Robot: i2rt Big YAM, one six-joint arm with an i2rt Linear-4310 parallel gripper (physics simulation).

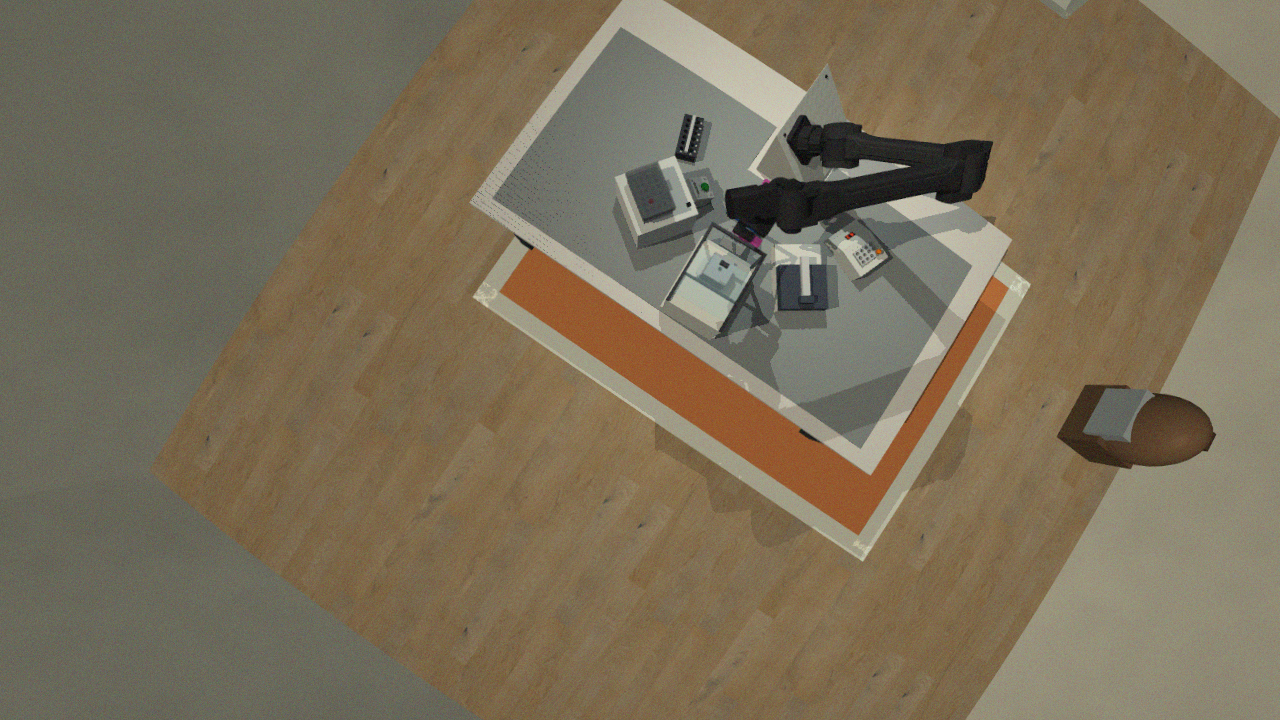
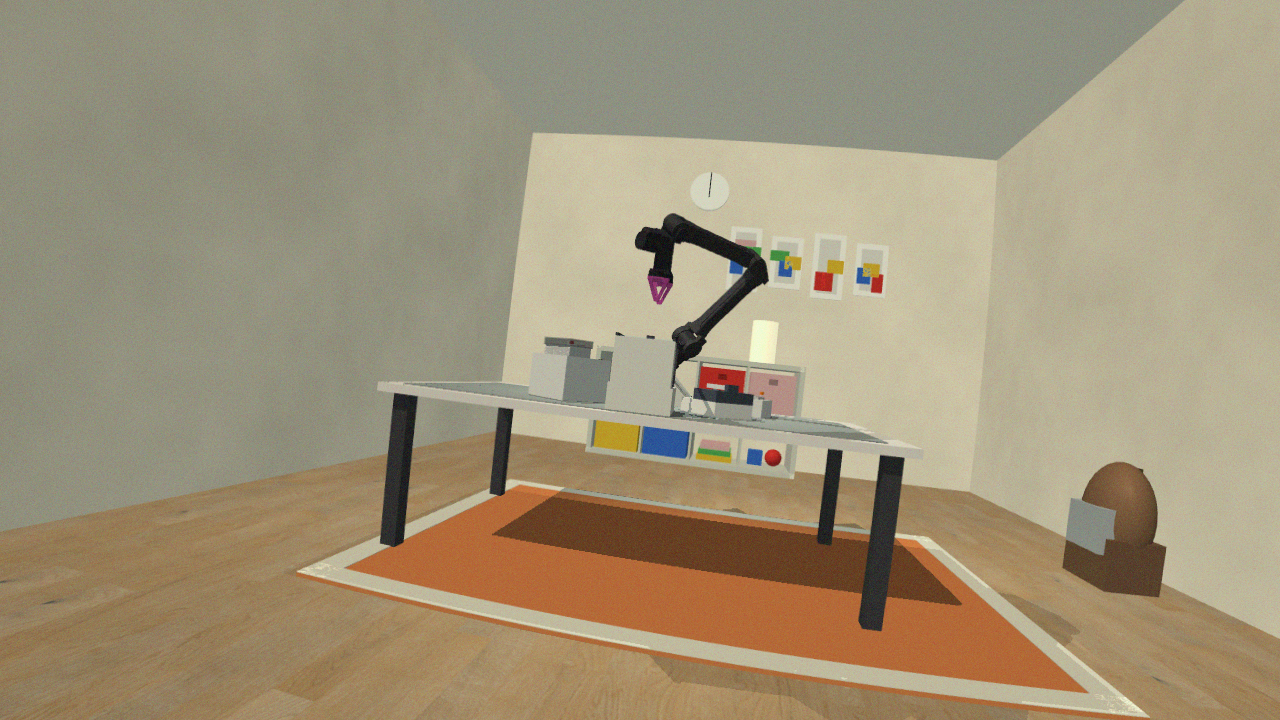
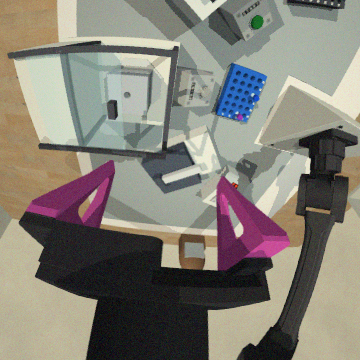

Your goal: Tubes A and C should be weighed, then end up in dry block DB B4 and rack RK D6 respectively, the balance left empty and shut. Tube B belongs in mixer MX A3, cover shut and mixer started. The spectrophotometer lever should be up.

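Pixels of known places: gripper, between the fingertips: (image 1: 753, 222) (image 2: 657, 303) (image 3: 167, 172); arm's base, origin of its link: (image 1: 801, 140) (image 3: 326, 137).
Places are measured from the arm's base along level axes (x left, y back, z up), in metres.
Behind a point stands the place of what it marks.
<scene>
My gripper (image 2: 658, 299) @(x -0.022, y -0.369, z 0.193 m) (image 3: 167, 172) @(x -0.022, y -0.369, z 0.193 m) is open and empty, high above the table. The blue rack (image 3: 235, 95) @(x -0.016, y -0.218, z -0.110 m) holds a tube with a blue cap (image 3: 255, 98) @(x -0.025, y -0.177, z -0.085 m) and one with a magenta cap (image 3: 240, 117) @(x 0.029, y -0.198, z -0.085 m), near one end; their letters are unreadable. The glass-walled balance (image 1: 702, 313) @(x -0.014, y -0.591, z 0.064 m) (image 2: 640, 374) @(x -0.033, y -0.609, z -0.035 m) (image 3: 172, 100) shows no tube on its grey pedestal (image 3: 142, 92) @(x -0.032, y -0.422, z 0.008 m); its door position is unclear. A white box with a grey lid (image 1: 650, 193) @(x -0.287, y -0.375, z 0.050 m) stands beside a green-button panel (image 1: 704, 187) @(x -0.178, y -0.235, z -0.068 m) (image 3: 257, 22) @(x -0.177, y -0.229, z -0.070 m). A dark blue device (image 1: 801, 295) @(x 0.219, y -0.380, z -0.052 m) (image 3: 165, 172) @(x 0.213, y -0.370, z -0.052 m) has a white bar (image 3: 181, 174) @(x 0.199, y -0.326, z -0.042 m). A third tube is not discernible.
A black block with holes (image 1: 689, 136) @(x -0.296, y -0.105, z -0.092 m) (image 3: 317, 2) @(x -0.268, y -0.095, z -0.105 m) stands beyond the lidded box. A keypad device (image 1: 861, 250) @(x 0.324, y -0.156, z -0.081 m) stands beside the dark blue one. A small labelled panel (image 3: 196, 88) @(x -0.029, y -0.321, z -0.068 m) is between balance and rack. The arm's base stands by a tilted pale plate (image 3: 297, 117) @(x -0.014, y -0.071, z -0.048 m).
</scene>
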